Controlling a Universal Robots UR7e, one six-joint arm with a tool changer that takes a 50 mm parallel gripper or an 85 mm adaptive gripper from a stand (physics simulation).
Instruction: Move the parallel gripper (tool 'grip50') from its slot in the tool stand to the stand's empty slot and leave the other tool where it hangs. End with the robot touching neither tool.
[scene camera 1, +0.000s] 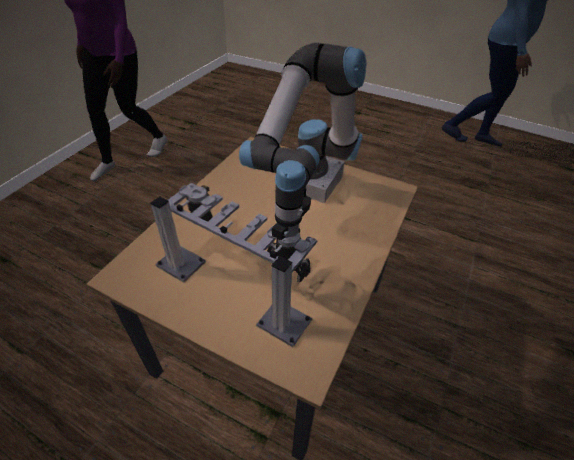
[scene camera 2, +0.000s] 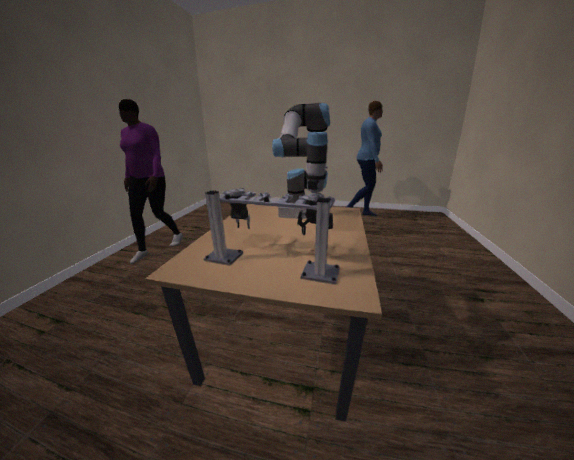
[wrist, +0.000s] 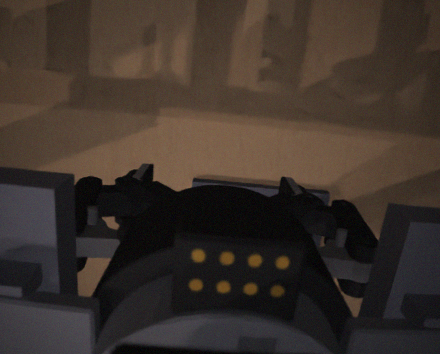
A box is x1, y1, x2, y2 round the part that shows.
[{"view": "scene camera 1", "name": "adaptive gripper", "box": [267, 228, 309, 281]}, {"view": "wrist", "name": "adaptive gripper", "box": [0, 163, 439, 353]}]
